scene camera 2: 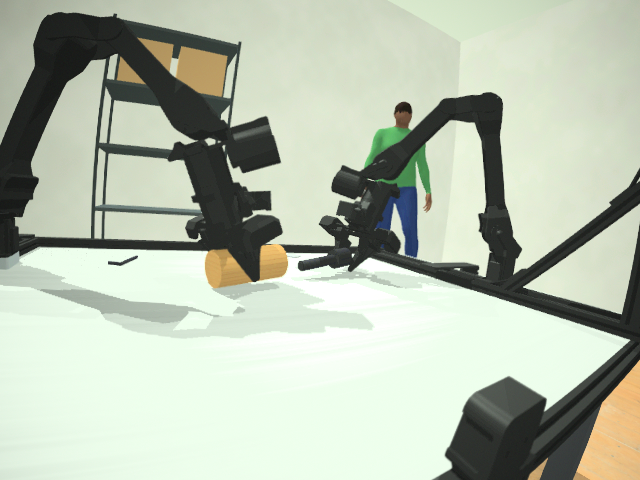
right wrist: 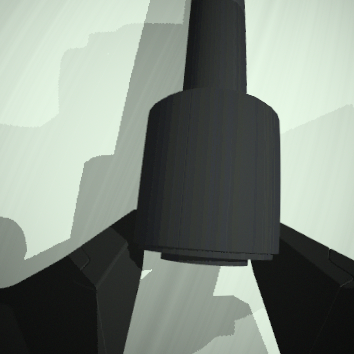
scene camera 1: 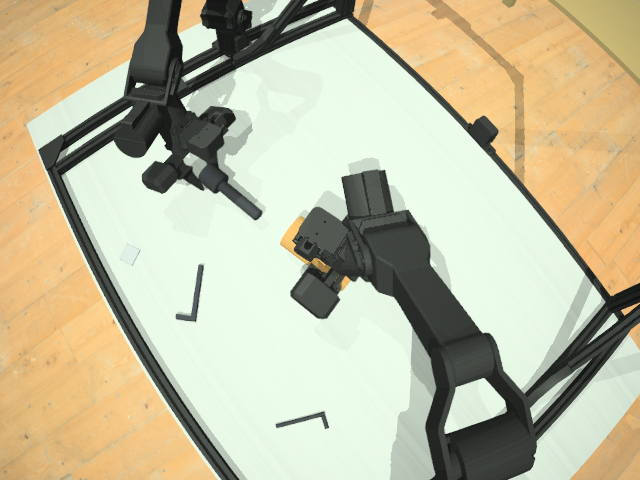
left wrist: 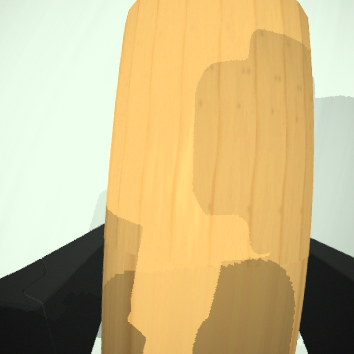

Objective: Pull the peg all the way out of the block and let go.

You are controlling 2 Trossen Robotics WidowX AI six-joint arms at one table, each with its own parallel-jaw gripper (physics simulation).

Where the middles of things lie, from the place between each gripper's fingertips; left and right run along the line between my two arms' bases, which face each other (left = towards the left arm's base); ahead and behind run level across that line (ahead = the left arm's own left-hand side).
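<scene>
The dark peg (scene camera 1: 213, 178) is 150 mm to the right of my left hand, 110 mm ahead of it and 20 mm above it. As for the wooden block (scene camera 2: 221, 269), my left hand is 20 mm below it.
From my right hand, the wooden block is 13 cm behind, 20 cm to the left and 2 cm above, and the dark peg is 2 cm above that hand, 2 cm behind it and 5 cm to the left of it.
</scene>
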